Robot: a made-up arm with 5 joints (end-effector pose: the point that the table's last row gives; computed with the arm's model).
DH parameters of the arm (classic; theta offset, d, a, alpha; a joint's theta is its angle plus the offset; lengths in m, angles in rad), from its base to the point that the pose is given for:
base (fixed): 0 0.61 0 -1.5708
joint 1: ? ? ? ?
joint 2: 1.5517 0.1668 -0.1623 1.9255
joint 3: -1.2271 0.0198 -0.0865 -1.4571
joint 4: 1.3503 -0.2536 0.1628 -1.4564
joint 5: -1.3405 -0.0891 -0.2 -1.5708
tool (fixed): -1.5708 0.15 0 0
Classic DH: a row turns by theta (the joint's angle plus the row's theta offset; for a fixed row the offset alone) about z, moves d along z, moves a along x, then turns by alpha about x.
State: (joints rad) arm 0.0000 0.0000 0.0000 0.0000 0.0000
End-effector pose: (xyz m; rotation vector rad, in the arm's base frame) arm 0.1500 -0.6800 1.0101 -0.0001 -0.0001 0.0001
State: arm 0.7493 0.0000 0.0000 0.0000 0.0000
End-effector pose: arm 0.3823 -0.6800 0.8007 0.0000 0.7492 0.0001
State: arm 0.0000 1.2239 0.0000 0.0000 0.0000
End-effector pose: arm 0.2434 -0.6151 0.2498 1.1871 0.2464 0.1668
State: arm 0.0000 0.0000 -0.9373 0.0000 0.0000
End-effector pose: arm 0.5448 -0.5813 0.9191 0.1901 0.0819 0.9142
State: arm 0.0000 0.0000 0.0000 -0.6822 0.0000
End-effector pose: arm -0.0010 -0.6855 0.9105 -0.0779 -0.6599 0.1548
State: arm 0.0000 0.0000 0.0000 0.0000 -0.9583
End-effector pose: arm 0.1500 -0.4722 1.1099 -0.9584 -0.0001 0.0000
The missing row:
joint 1: 1.4312 -0.1311 -0.0396 1.368
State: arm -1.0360 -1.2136 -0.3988 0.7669 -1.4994
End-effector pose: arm -0.1972 0.1458 1.1896 -2.0547 0.3915 -1.0455
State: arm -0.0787 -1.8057 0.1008 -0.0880 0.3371
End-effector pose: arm -0.1848 0.2659 1.1312 -1.4594 -0.5683 -0.1925
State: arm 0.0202 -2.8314 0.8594 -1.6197 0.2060
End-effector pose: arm -0.3928 0.0650 0.5709 2.0777 0.5216 -1.1242
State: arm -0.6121 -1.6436 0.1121 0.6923 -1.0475
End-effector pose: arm -0.1122 0.3434 1.1508 -1.8284 0.2092 -1.5479
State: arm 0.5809 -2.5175 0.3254 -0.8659 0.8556
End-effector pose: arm -0.0782 0.3509 0.9378 -1.6746 -0.1468 1.3313
